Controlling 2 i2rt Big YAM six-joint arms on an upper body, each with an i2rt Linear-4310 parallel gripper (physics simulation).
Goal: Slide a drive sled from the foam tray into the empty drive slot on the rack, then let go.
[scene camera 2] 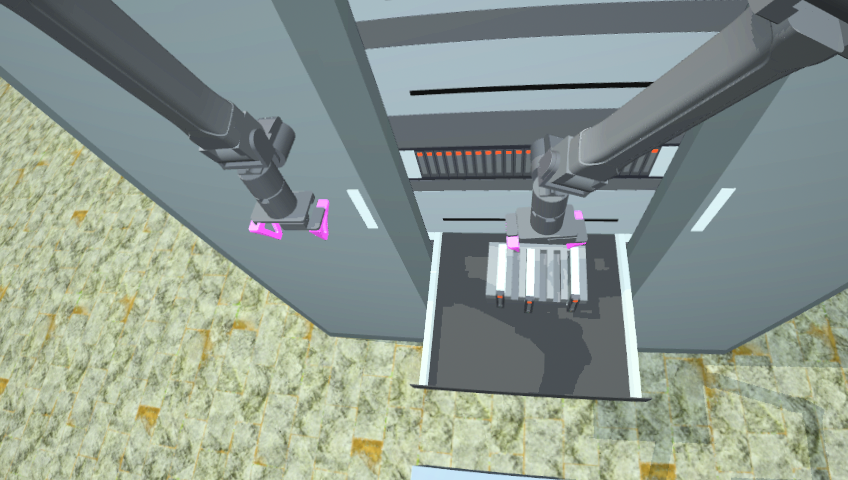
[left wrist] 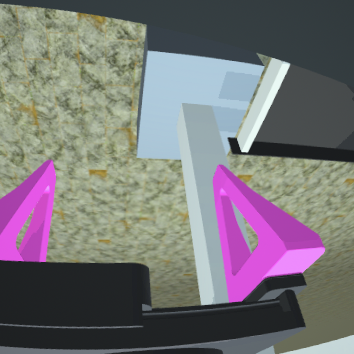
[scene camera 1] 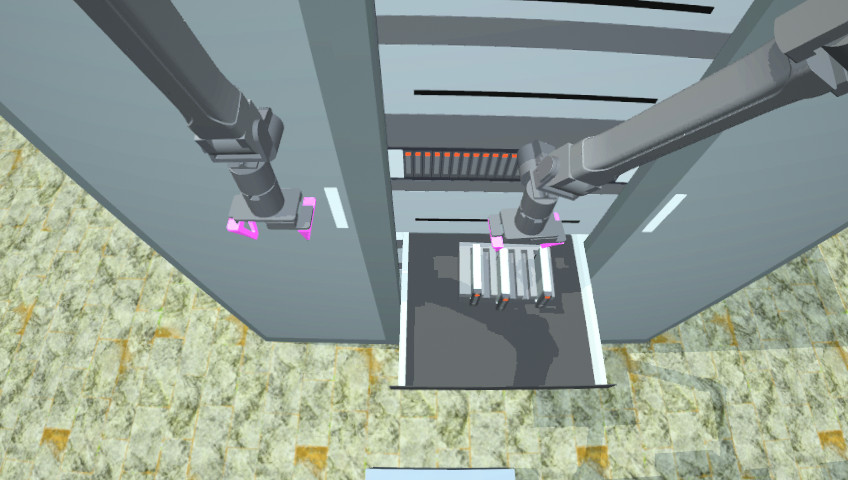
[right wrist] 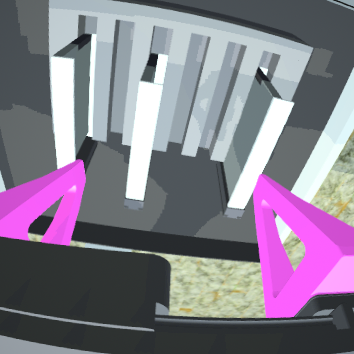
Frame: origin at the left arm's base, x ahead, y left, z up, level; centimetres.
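Seen in the pictures: left gripper, fingertip midpoint: (scene camera 2: pixel 303 236) (scene camera 1: pixel 282 236); right gripper, fingertip midpoint: (scene camera 2: pixel 542 247) (scene camera 1: pixel 518 247) (right wrist: pixel 170 175).
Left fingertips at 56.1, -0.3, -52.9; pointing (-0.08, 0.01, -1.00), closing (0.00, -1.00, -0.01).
A point is followed by its place in that frame, as x, y, z.
Three white-edged drive sleds (scene camera 1: pixel 477 267) {57.7, -37.7, -69.2} (scene camera 2: pixel 530 270) {57.4, -43.5, -69.1} (right wrist: pixel 144 140) {57.9, -43.7, -69.1} stand upright in slots of the light grey foam tray (scene camera 1: pixel 465 270) {59.4, -35.7, -74.7} (scene camera 2: pixel 492 270) {59.6, -35.5, -74.7} (right wrist: pixel 143 35) {64.2, -42.4, -74.6}. The rack's row of orange-tipped drives (scene camera 1: pixel 458 163) {70.1, -32.3, -49.1} (scene camera 2: pixel 470 163) {70.0, -31.9, -49.5} lies behind; the right arm covers part of it, and I cannot make out the empty slot. My right gripper (scene camera 1: pixel 521 246) {59.8, -45.6, -63.2} (scene camera 2: pixel 542 246) {59.8, -45.6, -63.2} (right wrist: pixel 170 175) {59.8, -45.6, -63.2} is open above the tray's back part, holding nothing. My left gripper (scene camera 1: pixel 282 237) {56.1, -0.3, -52.9} (scene camera 2: pixel 303 237) {56.1, -0.3, -52.9} (left wrist: pixel 135 165) {56.1, -0.3, -52.9} is open and empty, far left of the tray, in front of the left cabinet panel.
The tray rests on a dark pulled-out drawer (scene camera 1: pixel 452 344) {43.6, -32.8, -80.1} (scene camera 2: pixel 476 350) {42.7, -32.4, -80.1} with white side rails. Large grey-blue cabinet panels flank it. A pale blue block (left wrist: pixel 170 85) and a grey bar (left wrist: pixel 197 200) show in the left wrist view, near the drawer's corner.
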